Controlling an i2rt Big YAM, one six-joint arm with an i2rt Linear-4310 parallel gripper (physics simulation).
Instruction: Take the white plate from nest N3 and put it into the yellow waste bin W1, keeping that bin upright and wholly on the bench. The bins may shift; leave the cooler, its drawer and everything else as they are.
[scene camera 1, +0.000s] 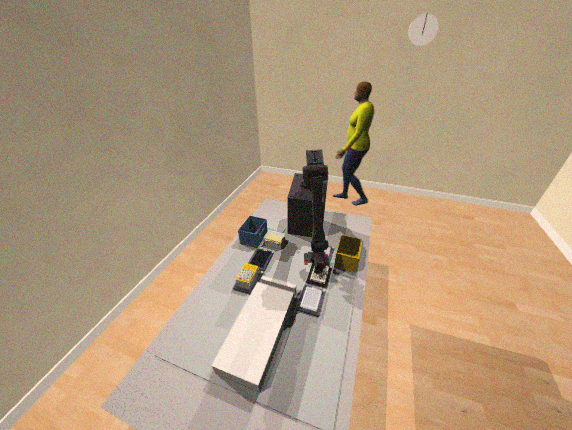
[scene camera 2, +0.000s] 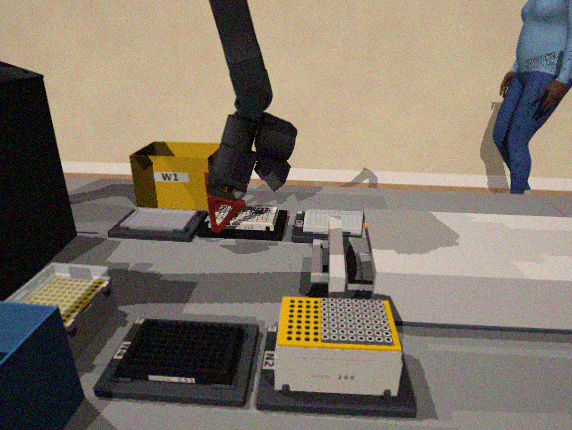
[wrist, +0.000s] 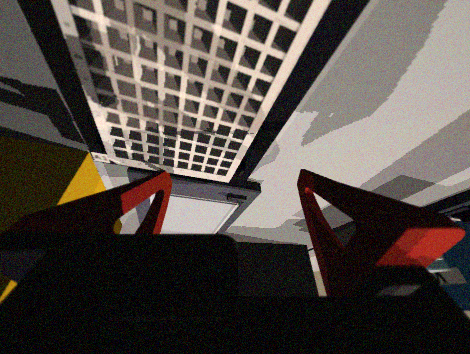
Labels:
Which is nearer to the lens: the white cooler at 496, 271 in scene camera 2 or the pale plate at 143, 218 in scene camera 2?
The white cooler.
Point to the gripper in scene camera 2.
213, 221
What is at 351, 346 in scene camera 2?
A yellow-topped tip box.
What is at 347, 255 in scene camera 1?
A yellow bin W1.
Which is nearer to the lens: the white cooler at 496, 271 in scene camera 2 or the black plate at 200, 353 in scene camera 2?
The black plate.

